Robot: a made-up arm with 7 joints. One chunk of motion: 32 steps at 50 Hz.
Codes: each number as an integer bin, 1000 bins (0 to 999) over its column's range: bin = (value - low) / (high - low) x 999, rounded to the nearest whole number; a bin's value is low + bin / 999 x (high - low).
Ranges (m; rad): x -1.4..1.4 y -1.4..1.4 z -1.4..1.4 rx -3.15..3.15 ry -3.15..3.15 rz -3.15..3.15
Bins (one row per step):
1: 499 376 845 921 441 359
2: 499 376 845 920 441 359
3: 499 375 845 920 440 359
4: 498 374 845 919 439 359
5: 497 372 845 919 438 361
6: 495 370 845 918 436 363
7: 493 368 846 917 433 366
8: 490 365 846 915 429 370
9: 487 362 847 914 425 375
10: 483 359 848 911 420 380
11: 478 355 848 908 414 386
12: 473 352 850 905 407 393
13: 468 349 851 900 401 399
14: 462 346 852 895 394 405
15: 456 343 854 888 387 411
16: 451 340 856 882 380 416
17: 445 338 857 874 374 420
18: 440 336 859 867 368 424
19: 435 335 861 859 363 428
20: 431 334 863 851 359 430
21: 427 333 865 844 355 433
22: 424 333 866 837 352 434
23: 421 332 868 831 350 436
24: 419 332 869 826 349 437
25: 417 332 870 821 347 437
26: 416 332 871 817 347 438
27: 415 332 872 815 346 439
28: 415 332 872 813 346 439
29: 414 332 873 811 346 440
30: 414 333 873 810 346 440
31: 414 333 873 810 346 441
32: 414 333 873 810 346 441
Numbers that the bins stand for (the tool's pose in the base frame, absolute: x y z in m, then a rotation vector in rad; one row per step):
1: -0.0014 -0.3461 0.9684 2.6581 -0.3689 -0.8860
2: -0.0014 -0.3461 0.9684 2.6518 -0.3689 -0.8860
3: -0.0014 -0.3489 0.9684 2.6518 -0.3752 -0.8860
4: -0.0042 -0.3518 0.9684 2.6455 -0.3815 -0.8860
5: -0.0070 -0.3574 0.9684 2.6455 -0.3878 -0.8734
6: -0.0126 -0.3630 0.9684 2.6392 -0.4005 -0.8608
7: -0.0182 -0.3686 0.9712 2.6329 -0.4194 -0.8419
8: -0.0266 -0.3770 0.9712 2.6203 -0.4446 -0.8167
9: -0.0350 -0.3854 0.9740 2.6140 -0.4698 -0.7851
10: -0.0462 -0.3938 0.9768 2.5950 -0.5014 -0.7536
11: -0.0603 -0.4050 0.9768 2.5761 -0.5392 -0.7158
12: -0.0743 -0.4134 0.9824 2.5572 -0.5833 -0.6716
13: -0.0883 -0.4218 0.9852 2.5257 -0.6212 -0.6338
14: -0.1051 -0.4302 0.9880 2.4941 -0.6653 -0.5959
15: -0.1219 -0.4386 0.9936 2.4500 -0.7095 -0.5581
16: -0.1359 -0.4470 0.9992 2.4122 -0.7536 -0.5266
17: -0.1528 -0.4527 1.0020 2.3617 -0.7914 -0.5014
18: -0.1668 -0.4583 1.0076 2.3176 -0.8293 -0.4761
19: -0.1808 -0.4611 1.0132 2.2671 -0.8608 -0.4509
20: -0.1920 -0.4639 1.0188 2.2167 -0.8860 -0.4383
21: -0.2032 -0.4667 1.0244 2.1725 -0.9113 -0.4194
22: -0.2116 -0.4667 1.0272 2.1284 -0.9302 -0.4131
23: -0.2200 -0.4695 1.0328 2.0905 -0.9428 -0.4005
24: -0.2256 -0.4695 1.0356 2.0590 -0.9491 -0.3941
25: -0.2312 -0.4695 1.0384 2.0275 -0.9617 -0.3941
26: -0.2340 -0.4695 1.0412 2.0023 -0.9617 -0.3878
27: -0.2368 -0.4695 1.0440 1.9896 -0.9680 -0.3815
28: -0.2368 -0.4695 1.0440 1.9770 -0.9680 -0.3815
29: -0.2396 -0.4695 1.0468 1.9644 -0.9680 -0.3752
30: -0.2396 -0.4667 1.0468 1.9581 -0.9680 -0.3752
31: -0.2396 -0.4667 1.0468 1.9581 -0.9680 -0.3689
32: -0.2396 -0.4667 1.0468 1.9581 -0.9680 -0.3689

